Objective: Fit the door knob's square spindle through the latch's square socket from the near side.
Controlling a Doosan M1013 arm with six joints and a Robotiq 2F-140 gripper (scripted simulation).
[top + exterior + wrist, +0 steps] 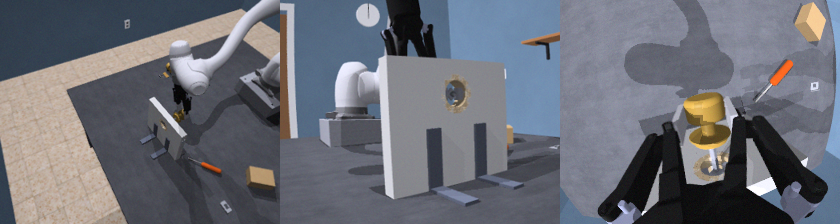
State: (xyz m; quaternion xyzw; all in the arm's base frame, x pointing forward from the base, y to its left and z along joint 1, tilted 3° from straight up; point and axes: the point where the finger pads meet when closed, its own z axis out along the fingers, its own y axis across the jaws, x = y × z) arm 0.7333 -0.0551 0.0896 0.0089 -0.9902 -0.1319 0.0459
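Now: the white wooden panel 120 mm ahead of my hand, 10 mm to the left of it and 60 mm below it. The rest, counted from my hand: brass piece 240 mm behind, 480 mm to the right, 210 mm below; then orange-handled screwdriver 10 mm ahead, 260 mm to the left, 200 mm below; then cardboard box 190 mm behind, 480 mm to the left, 180 mm below.
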